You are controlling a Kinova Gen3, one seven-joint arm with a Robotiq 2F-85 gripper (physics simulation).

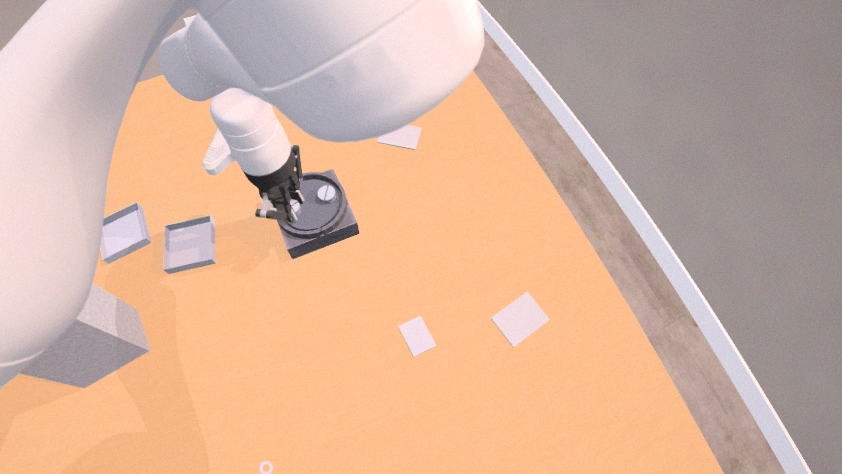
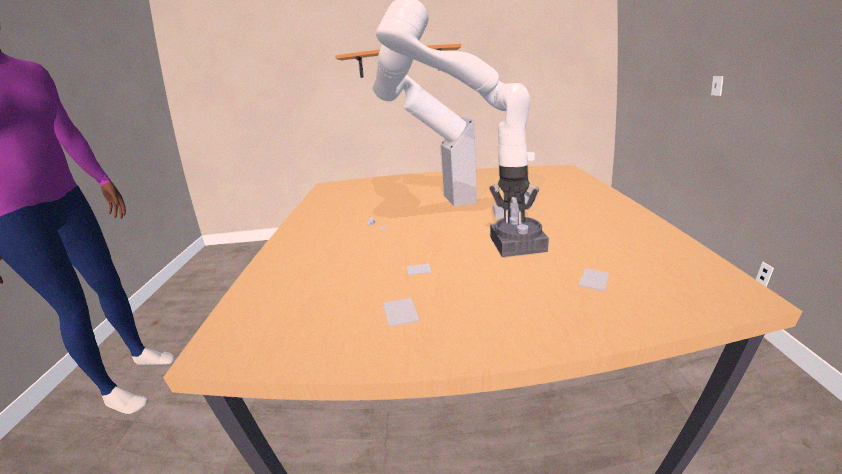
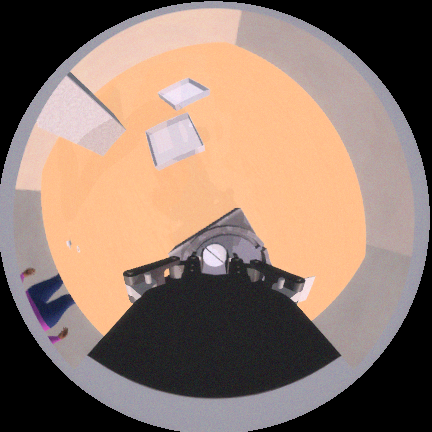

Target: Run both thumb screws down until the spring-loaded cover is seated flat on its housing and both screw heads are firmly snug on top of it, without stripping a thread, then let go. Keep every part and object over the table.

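Where they show: gripper, fingertip midpoint: (image 1: 295,210) (image 2: 514,223) (image 3: 214,255); arm's base, origin of the base link: (image 2: 457,131).
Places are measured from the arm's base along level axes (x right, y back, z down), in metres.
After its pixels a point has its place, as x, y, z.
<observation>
The dark square housing (image 1: 324,240) @(0.035, -0.405, 0.227) (image 2: 524,246) @(-0.013, -0.475, 0.226) (image 3: 238,217) @(-0.086, -0.371, 0.210) stands on the table with the round dark cover (image 1: 317,220) @(0.010, -0.410, 0.201) (image 3: 246,247) @(-0.068, -0.408, 0.200) inside its raised ring. My gripper (image 1: 296,207) @(-0.028, -0.386, 0.200) (image 2: 514,219) @(-0.028, -0.386, 0.200) (image 3: 214,255) @(-0.028, -0.386, 0.200) points down over the cover and is shut on the thumb screw on the tray side. That screw's pale slotted head (image 1: 295,206) @(-0.026, -0.389, 0.187) (image 3: 214,255) @(-0.031, -0.383, 0.187) sits between the fingertips. The other thumb screw (image 1: 325,193) @(-0.021, -0.444, 0.187) (image 2: 522,229) @(-0.016, -0.456, 0.188) stands free on the cover, its slotted head facing up. I cannot tell whether a gap remains under the cover or either head.
Two shallow open trays (image 1: 191,266) @(-0.054, -0.182, 0.240) (image 1: 128,251) @(-0.152, -0.082, 0.242) lie beside the housing, toward the robot's base block (image 1: 106,347) @(0.045, -0.036, 0.170) (image 2: 459,176) @(0.020, -0.063, 0.145) (image 3: 80,117) @(-0.003, -0.063, 0.128). Flat pale plates (image 1: 417,336) @(0.253, -0.451, 0.247) (image 1: 520,319) @(0.323, -0.606, 0.247) (image 1: 400,136) @(-0.105, -0.646, 0.247) lie on the table. A small ring (image 1: 260,468) @(0.298, -0.150, 0.248) lies farther off.
</observation>
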